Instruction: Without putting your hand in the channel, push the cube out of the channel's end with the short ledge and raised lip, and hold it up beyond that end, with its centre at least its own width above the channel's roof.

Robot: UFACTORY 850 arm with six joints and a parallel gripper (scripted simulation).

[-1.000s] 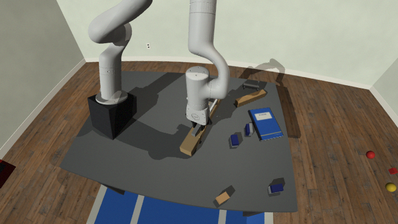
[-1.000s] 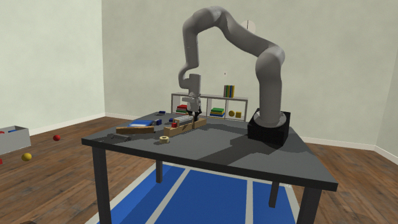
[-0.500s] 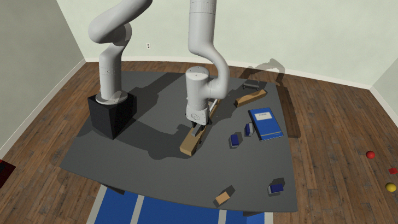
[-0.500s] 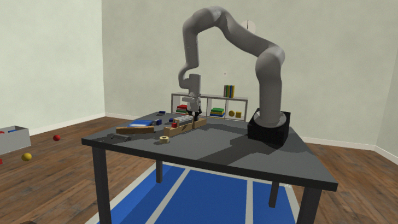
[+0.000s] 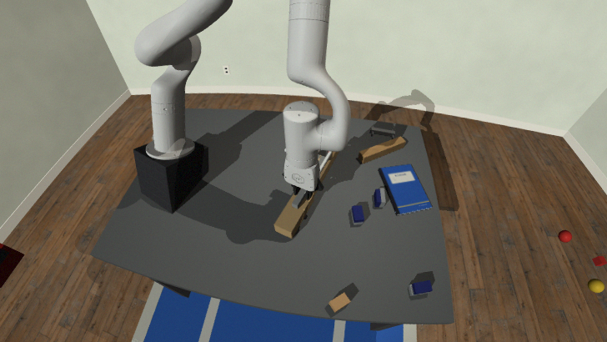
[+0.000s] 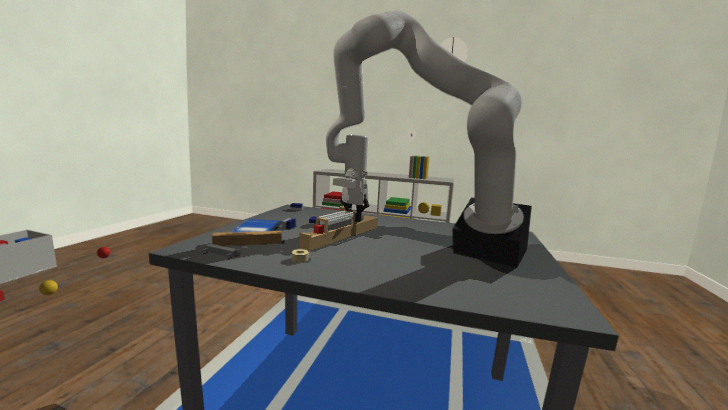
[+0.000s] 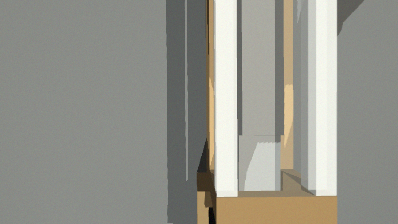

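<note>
Right now my hand is 60 mm short of the red cube, 200 mm to the right of it and 10 mm above it. Also, from my hand: wooden channel (30 mm ahead, 100 mm to the left, 10 mm below); tape roll (50 mm ahead, 350 mm to the left, 60 mm below); small wooden block (160 mm ahead, 320 mm to the right, 50 mm below).
</note>
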